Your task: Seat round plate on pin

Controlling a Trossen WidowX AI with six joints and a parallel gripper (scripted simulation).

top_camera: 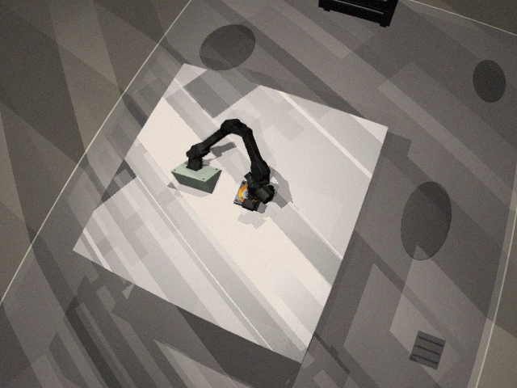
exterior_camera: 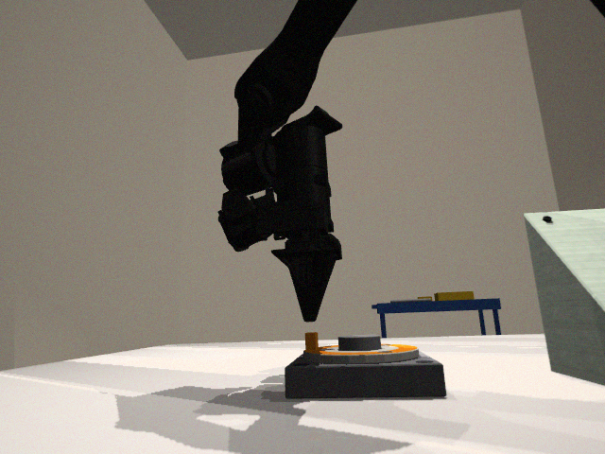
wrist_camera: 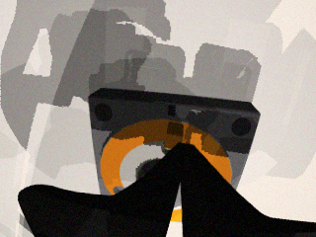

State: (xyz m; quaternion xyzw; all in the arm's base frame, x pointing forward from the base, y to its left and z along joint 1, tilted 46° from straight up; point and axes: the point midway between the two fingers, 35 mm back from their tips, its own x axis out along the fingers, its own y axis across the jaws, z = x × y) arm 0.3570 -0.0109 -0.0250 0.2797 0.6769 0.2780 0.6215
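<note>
My gripper tip is now 30 mm past the round plate, 10 mm to the right of it and 20 mm above it. From my gripper tip the other things lie so: dark square base (50 mm behind, 10 mm to the left, 30 mm below).
</note>
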